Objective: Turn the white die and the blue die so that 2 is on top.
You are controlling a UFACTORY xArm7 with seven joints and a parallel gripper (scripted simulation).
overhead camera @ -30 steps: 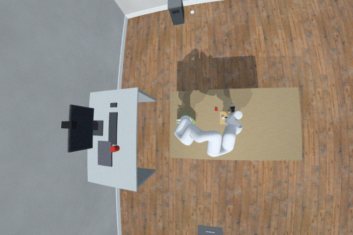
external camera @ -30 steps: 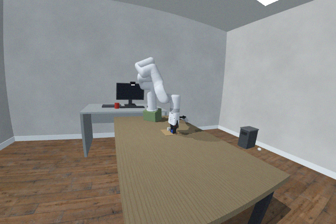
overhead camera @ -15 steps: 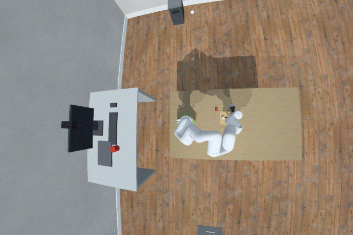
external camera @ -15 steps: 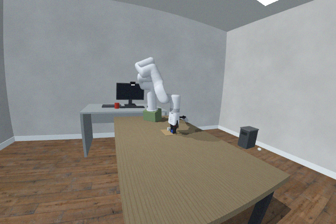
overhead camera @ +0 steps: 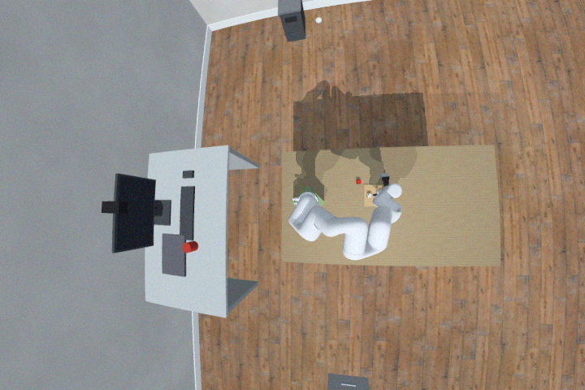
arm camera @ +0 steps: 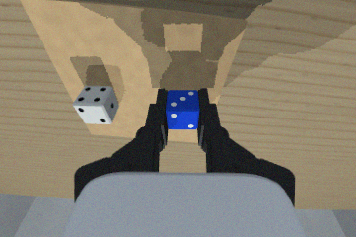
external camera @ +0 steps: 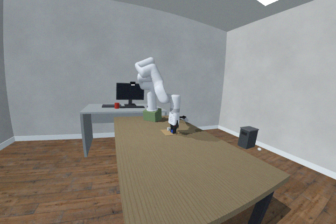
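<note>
Right now my hand is 1 cm above the blue die. The rest, counted from my hand: red die (15 cm behind, 7 cm to the left, 2 cm below); white die (7 cm behind, 1 cm to the right, 1 cm below); tan mat (4 cm behind, 3 cm below, 1 cm to the right).
</note>
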